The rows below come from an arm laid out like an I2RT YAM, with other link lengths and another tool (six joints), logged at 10 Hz.
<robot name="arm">
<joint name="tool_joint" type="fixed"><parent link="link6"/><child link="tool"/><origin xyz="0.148 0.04 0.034" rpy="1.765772 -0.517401 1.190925"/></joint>
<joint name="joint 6" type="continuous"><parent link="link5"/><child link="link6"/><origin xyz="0.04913 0 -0.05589" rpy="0 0 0"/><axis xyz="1 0 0"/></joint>
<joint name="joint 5" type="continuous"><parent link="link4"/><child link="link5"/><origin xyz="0.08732 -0.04 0.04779" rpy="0 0 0"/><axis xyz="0 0 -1"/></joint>
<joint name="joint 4" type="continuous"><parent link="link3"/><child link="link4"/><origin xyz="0.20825 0.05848 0.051" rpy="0 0 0"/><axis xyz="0 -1 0"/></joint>
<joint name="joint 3" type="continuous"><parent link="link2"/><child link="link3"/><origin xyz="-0.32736 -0.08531 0" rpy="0 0 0"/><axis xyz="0 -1 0"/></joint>
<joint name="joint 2" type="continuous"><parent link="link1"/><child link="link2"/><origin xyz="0.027 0.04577 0.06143" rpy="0 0 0"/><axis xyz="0 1 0"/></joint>
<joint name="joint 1" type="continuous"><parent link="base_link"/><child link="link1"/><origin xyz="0 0 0.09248" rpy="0 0 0"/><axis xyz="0 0 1"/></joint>
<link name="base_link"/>
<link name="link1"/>
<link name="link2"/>
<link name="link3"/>
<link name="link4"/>
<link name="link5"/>
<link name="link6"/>
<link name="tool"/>
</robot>
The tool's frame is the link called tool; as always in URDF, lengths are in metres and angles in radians. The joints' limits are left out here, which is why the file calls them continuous.
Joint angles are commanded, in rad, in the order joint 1, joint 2, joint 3, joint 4, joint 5, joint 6. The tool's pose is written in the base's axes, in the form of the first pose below.
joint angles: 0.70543 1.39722 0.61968 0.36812 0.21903 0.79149
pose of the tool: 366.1, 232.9, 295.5, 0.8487, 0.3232, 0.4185, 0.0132
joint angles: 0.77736 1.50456 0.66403 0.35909 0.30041 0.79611
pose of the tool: 372.5, 260.1, 270.5, 0.8547, 0.3364, 0.3935, 0.0389
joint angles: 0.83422 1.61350 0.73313 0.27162 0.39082 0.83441
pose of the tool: 379.1, 277.2, 234.8, 0.8711, 0.3387, 0.3474, 0.0751
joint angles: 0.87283 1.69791 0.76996 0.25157 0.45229 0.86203
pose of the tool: 383.0, 290.1, 211.4, 0.8773, 0.3376, 0.3266, 0.0986
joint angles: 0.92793 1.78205 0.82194 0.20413 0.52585 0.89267
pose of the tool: 381.4, 307.0, 188.5, 0.8794, 0.3414, 0.3058, 0.1284
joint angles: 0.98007 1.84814 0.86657 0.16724 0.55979 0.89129
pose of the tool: 373.3, 329.0, 169.9, 0.8721, 0.3644, 0.2907, 0.1490
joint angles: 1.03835 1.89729 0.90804 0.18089 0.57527 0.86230
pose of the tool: 362.1, 362.1, 165.8, 0.8552, 0.3946, 0.2993, 0.1529
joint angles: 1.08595 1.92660 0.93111 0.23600 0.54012 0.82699
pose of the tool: 346.5, 398.9, 168.7, 0.8361, 0.4291, 0.3165, 0.1289
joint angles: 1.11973 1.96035 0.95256 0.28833 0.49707 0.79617
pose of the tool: 332.6, 430.1, 168.3, 0.8186, 0.4593, 0.3285, 0.1052
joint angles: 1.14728 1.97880 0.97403 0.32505 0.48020 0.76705
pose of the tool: 322.0, 452.8, 174.0, 0.8030, 0.4781, 0.3437, 0.0921
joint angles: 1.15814 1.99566 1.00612 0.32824 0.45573 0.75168
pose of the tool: 317.1, 468.8, 176.9, 0.7941, 0.4914, 0.3486, 0.0806
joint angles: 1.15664 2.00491 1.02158 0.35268 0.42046 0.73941
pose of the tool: 315.4, 480.2, 182.1, 0.7870, 0.4996, 0.3563, 0.0633
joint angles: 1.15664 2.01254 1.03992 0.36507 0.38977 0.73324
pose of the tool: 313.4, 490.4, 187.1, 0.7813, 0.5064, 0.3617, 0.0478
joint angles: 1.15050 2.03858 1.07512 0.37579 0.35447 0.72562
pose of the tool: 315.4, 503.4, 188.4, 0.7759, 0.5132, 0.3654, 0.0331
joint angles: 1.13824 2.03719 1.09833 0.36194 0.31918 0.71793
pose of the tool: 317.7, 508.0, 194.1, 0.7722, 0.5192, 0.3657, 0.0219
